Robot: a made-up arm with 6 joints. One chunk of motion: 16 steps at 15 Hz.
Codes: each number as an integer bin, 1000 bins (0 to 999) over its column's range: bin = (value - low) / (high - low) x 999, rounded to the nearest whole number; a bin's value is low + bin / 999 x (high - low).
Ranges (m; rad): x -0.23..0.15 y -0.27..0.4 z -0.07..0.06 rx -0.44..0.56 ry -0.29..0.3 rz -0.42..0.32
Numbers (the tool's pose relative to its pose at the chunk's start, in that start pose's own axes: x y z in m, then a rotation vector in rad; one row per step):
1: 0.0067 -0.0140 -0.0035 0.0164 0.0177 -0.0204
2: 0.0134 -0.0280 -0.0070 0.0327 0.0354 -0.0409
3: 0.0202 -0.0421 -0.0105 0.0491 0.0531 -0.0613
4: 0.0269 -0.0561 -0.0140 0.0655 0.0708 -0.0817
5: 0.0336 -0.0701 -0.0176 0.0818 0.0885 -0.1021
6: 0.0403 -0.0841 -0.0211 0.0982 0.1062 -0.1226
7: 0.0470 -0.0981 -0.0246 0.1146 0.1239 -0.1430
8: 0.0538 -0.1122 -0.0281 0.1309 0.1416 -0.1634
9: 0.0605 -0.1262 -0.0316 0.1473 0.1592 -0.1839
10: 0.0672 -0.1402 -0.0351 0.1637 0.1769 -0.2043
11: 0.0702 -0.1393 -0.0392 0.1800 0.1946 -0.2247
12: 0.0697 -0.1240 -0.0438 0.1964 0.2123 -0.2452
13: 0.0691 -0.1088 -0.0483 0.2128 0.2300 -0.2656
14: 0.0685 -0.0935 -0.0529 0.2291 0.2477 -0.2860
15: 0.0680 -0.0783 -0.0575 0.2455 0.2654 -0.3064
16: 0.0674 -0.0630 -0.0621 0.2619 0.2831 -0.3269
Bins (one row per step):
1: 622 382 511 456 521 539
2: 640 361 484 472 551 512
3: 658 340 457 489 581 484
4: 675 319 430 505 611 457
5: 693 298 403 521 641 429
6: 711 277 376 538 671 401
7: 728 256 349 554 701 374
8: 746 235 322 570 731 346
9: 764 214 295 587 761 319
10: 781 194 268 603 791 291
11: 789 195 237 619 821 264
12: 788 218 201 636 851 236
13: 786 240 167 652 880 208
14: 785 263 131 668 910 181
15: 783 286 96 685 940 153
16: 782 309 61 701 970 126

